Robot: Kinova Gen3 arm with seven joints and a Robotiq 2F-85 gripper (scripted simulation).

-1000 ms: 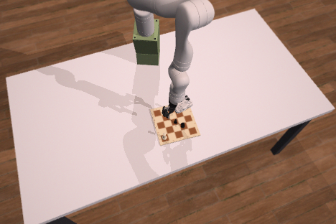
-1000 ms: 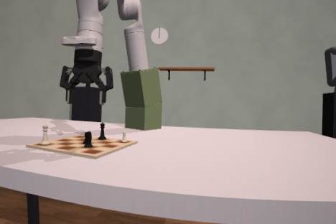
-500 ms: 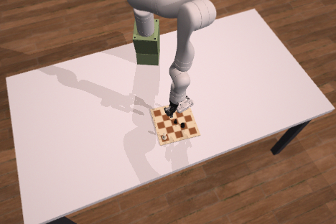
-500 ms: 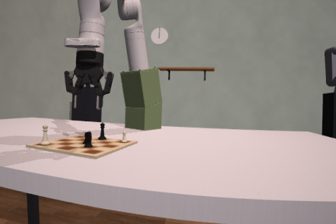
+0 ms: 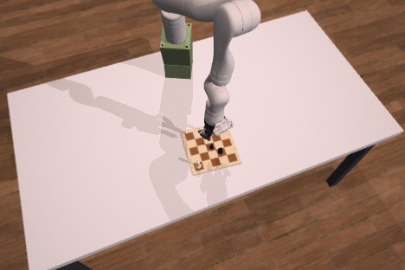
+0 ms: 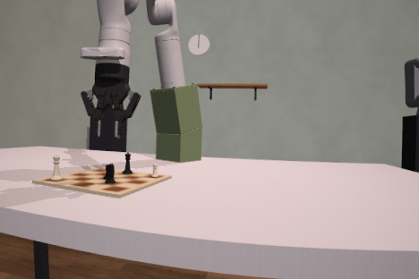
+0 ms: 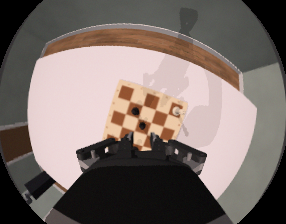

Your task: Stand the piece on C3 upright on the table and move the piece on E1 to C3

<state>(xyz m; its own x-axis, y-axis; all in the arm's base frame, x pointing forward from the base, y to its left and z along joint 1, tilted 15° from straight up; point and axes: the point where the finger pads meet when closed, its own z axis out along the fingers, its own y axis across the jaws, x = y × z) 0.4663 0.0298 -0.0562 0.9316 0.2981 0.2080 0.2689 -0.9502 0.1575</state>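
The black pawn lies 100 mm below my hand. Also, from my hand: white pawn 80 mm behind, 80 mm to the left, 100 mm below; then black piece 80 mm behind, 80 mm below; then chessboard 110 mm below.
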